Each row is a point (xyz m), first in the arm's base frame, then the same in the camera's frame.
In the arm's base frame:
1: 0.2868 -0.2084 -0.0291
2: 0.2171 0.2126 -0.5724
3: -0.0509 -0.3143 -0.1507
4: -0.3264 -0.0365 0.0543
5: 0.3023 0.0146 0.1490
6: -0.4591 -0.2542 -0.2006
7: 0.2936 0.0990 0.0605
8: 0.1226 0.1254 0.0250
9: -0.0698 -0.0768 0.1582
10: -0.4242 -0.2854 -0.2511
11: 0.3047 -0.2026 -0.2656
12: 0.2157 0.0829 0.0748
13: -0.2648 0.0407 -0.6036
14: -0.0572 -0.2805 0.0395
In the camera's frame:
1: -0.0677 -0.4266 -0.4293
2: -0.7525 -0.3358 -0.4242
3: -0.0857 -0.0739 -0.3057
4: -0.0929 0.1655 -0.6769
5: -0.0699 -0.4710 -0.7117
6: -0.1503 0.3327 -0.3627
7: -0.1915 -0.4598 -0.7228
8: -0.2306 -0.2883 -0.7385
9: 0.0056 -0.0963 -0.6844
10: -0.1709 0.3043 -0.3035
11: -0.2556 -0.4243 -0.2846
12: -0.1680 -0.3826 -0.7272
13: -0.6545 0.1565 -0.3204
14: 0.0411 -0.0861 -0.4512

